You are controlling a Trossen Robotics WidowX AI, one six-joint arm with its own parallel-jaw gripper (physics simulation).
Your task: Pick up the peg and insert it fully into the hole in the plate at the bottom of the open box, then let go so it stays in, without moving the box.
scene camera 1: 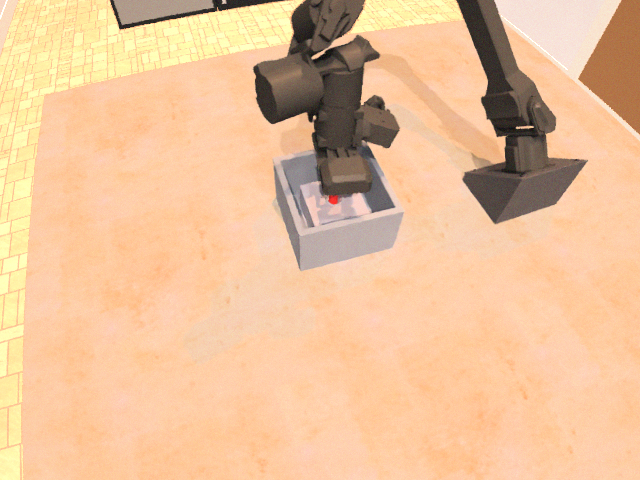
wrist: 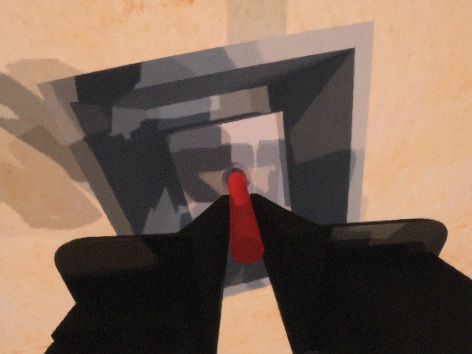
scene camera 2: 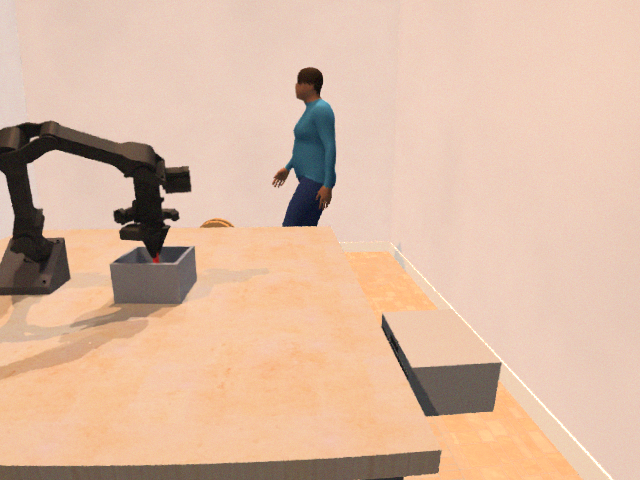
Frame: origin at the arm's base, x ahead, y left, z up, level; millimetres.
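Seen in the pictures: gripper, between the fingertips: point(wrist: 239, 200) point(scene camera 2: 155, 256); arm's base, origin of its link: point(scene camera 1: 528, 169) point(scene camera 2: 39, 251).
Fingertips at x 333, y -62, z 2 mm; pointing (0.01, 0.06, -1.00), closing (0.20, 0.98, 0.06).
Note:
Pixels of each thing's top centre, then the offset from my fingertips to it. Level surfaces: height alone.
- red peg, centre of its top: point(wrist: 254, 250) point(scene camera 1: 335, 164) point(scene camera 2: 153, 239) 0 mm ahead, 0 mm left, 43 mm up
- open grey box, centre of its top: point(wrist: 243, 200) point(scene camera 1: 335, 182) point(scene camera 2: 154, 254) 2 mm back, 2 mm left, 5 mm up
- pale plate, centre of its top: point(wrist: 236, 179) point(scene camera 1: 334, 198) 2 mm back, 2 mm left, 32 mm down
- table, height of its surface: 93 mm down
The red peg point(scene camera 1: 333, 199) point(scene camera 2: 156, 258) point(wrist: 244, 220) is held roughly upright between the fingertips. My gripper point(wrist: 239, 200) point(scene camera 2: 155, 254) is shut on the peg and points down into the open grey box point(scene camera 1: 348, 240) point(scene camera 2: 147, 284) point(wrist: 363, 100). The pale plate point(scene camera 1: 320, 212) point(wrist: 262, 131) lies at the bottom of the box. In the wrist view the peg's lower tip overlaps the hole point(wrist: 227, 175), with part of the hole's rim showing around it. I cannot tell how deep the tip is. The fingertips hide part of the plate in the wrist view.
The arm's base point(scene camera 1: 522, 191) point(scene camera 2: 38, 273) stands on the table point(scene camera 1: 258, 361) point(scene camera 2: 258, 387) beside the box. A grey block-shaped unit point(scene camera 2: 454, 382) is beyond the table's right edge. A person in a blue top point(scene camera 2: 315, 144) is behind the table.

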